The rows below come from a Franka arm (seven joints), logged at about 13 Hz.
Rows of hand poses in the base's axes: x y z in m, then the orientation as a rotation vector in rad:
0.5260, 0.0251, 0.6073, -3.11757, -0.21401, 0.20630
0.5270, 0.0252, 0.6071, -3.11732, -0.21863, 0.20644
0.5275, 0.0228, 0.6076, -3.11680, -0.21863, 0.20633
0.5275, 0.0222, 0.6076, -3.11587, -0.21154, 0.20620
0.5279, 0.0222, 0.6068, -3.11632, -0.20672, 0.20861
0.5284, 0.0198, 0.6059, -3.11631, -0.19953, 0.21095
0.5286, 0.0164, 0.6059, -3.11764, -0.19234, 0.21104
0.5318, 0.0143, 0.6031, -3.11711, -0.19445, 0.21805
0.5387, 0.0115, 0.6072, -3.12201, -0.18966, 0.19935
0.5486, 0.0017, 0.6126, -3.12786, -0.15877, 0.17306
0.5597, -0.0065, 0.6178, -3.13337, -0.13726, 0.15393
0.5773, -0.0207, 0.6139, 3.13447, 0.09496, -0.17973
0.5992, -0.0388, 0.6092, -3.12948, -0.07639, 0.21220
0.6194, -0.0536, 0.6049, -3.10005, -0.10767, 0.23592
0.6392, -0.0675, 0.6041, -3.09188, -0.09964, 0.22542
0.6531, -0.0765, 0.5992, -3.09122, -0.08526, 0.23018
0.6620, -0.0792, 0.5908, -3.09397, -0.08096, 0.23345
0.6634, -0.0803, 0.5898, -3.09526, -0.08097, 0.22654
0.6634, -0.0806, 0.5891, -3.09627, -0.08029, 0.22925
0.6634, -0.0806, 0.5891, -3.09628, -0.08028, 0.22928
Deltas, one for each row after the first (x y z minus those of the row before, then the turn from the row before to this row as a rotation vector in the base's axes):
0.0010, 0.0001, -0.0002, 0.00011, 0.00008, 0.00295
0.0005, -0.0024, 0.0005, 0.00053, -0.00001, -0.00001
0.0000, -0.0006, 0.0000, 0.00112, 0.00008, -0.00456
0.0004, 0.0000, -0.0008, -0.00059, 0.00151, -0.00306
0.0005, -0.0024, -0.0009, -0.00009, 0.00154, -0.00459
0.0002, -0.0034, 0.0000, -0.00119, -0.00003, -0.00457
0.0032, -0.0021, -0.0028, -0.00026, 0.00447, 0.00139
0.0069, -0.0028, 0.0041, -0.00280, -0.01229, -0.00307
0.0099, -0.0098, 0.0054, -0.00279, -0.01702, -0.01975
0.0111, -0.0082, 0.0052, -0.00362, -0.01249, -0.01368
0.0176, -0.0142, -0.0039, -0.00402, 0.01629, -0.02680
0.0219, -0.0181, -0.0047, 0.00322, 0.02097, -0.01198
0.0202, -0.0148, -0.0043, 0.02764, 0.01710, 0.01874
0.0198, -0.0139, -0.0008, 0.00899, -0.00595, -0.00577
0.0139, -0.0090, -0.0049, -0.00004, 0.00330, -0.00922
0.0089, -0.0027, -0.0084, -0.00312, 0.00195, -0.00256
0.0014, -0.0011, -0.0010, -0.00066, -0.00452, -0.00004
0.0000, -0.0003, -0.0007, -0.00126, 0.00167, -0.00034
0.0000, 0.0000, 0.0000, -0.00001, 0.00002, -0.00001

